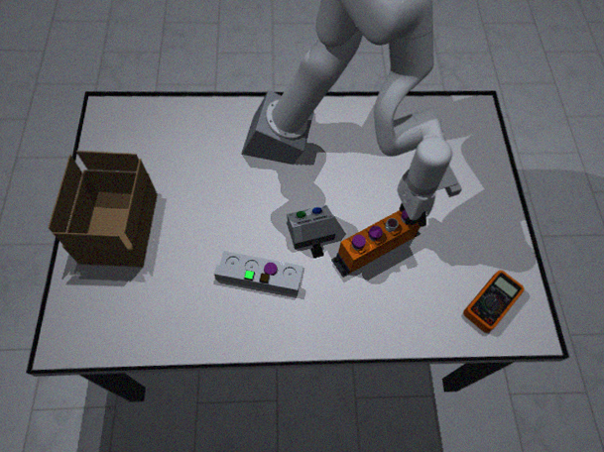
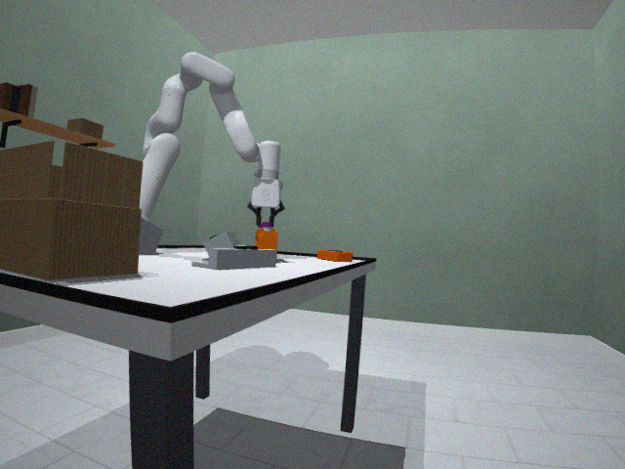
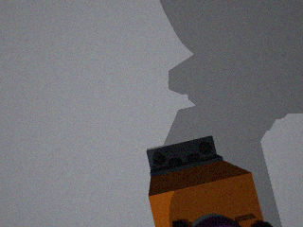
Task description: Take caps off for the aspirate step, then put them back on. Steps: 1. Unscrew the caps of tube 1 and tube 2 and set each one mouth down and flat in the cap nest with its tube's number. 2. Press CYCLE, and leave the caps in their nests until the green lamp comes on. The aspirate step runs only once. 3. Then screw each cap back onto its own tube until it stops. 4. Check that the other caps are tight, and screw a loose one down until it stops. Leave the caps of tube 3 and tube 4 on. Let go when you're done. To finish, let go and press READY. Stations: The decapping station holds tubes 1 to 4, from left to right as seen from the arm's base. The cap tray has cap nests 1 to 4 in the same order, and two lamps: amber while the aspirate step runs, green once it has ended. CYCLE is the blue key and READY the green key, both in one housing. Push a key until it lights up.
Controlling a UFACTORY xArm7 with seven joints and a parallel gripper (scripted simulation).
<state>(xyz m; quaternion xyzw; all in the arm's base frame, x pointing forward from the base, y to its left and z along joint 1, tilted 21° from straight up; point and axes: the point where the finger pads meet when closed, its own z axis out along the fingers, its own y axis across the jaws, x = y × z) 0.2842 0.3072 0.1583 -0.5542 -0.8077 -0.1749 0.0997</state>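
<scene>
Now: hand 10 mm above the tube 1. Round my hand: blue key (240 mm to the right, 60 mm below, 20 mm behind); green key (280 mm to the right, 60 mm below); grey key housing (260 mm to the right, 80 mm below, 10 mm ahead).
</scene>
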